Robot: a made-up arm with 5 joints.
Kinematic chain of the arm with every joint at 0, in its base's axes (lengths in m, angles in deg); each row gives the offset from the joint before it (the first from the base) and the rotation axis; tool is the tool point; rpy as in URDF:
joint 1: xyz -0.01 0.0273 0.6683 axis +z
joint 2: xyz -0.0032 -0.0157 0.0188 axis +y
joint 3: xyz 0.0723 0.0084 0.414 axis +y
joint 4: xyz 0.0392 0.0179 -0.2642 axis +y
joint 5: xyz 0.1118 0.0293 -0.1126 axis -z
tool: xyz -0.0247 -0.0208 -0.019 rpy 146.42 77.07 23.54
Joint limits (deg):
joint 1: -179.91..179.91
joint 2: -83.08..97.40
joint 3: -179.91..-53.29
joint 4: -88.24..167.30
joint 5: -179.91..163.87
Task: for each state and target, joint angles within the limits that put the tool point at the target. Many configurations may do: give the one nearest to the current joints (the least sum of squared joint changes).
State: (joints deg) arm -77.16 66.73 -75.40 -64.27 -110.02
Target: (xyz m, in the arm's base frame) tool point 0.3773 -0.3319 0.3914
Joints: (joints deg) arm -45.47 83.53 -57.62 -64.43 -110.85
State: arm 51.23 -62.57 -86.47 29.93 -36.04
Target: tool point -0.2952 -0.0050 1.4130
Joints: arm 8.09 -56.02 -110.07 22.76 -39.10
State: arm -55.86 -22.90 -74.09 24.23 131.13
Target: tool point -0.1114 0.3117 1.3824
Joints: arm -56.55 -61.46 -98.04 14.68 132.55
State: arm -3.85 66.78 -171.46 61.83 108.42
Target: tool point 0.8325 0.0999 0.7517
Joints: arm 0.09 75.16 -168.58 50.87 116.41
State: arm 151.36 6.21 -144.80 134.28 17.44
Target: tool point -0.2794 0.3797 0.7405
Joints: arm 124.06 40.79 -96.96 139.13 14.29
